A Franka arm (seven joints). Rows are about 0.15 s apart.
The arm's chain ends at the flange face. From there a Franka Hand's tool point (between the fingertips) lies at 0.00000 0.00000 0.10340 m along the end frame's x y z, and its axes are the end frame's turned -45 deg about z.
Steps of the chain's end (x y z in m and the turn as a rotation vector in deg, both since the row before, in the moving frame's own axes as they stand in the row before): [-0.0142, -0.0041, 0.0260, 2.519, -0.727, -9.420]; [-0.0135, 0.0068, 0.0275, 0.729, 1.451, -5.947]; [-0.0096, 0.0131, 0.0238, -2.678, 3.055, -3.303]
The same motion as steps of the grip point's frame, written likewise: [-0.0052, -0.0172, 0.0259, 2.295, 1.267, -9.420]; [-0.0115, -0.0040, 0.0275, -0.511, 1.541, -5.947]; [-0.0154, 0.0098, 0.0235, -4.054, 0.267, -3.303]
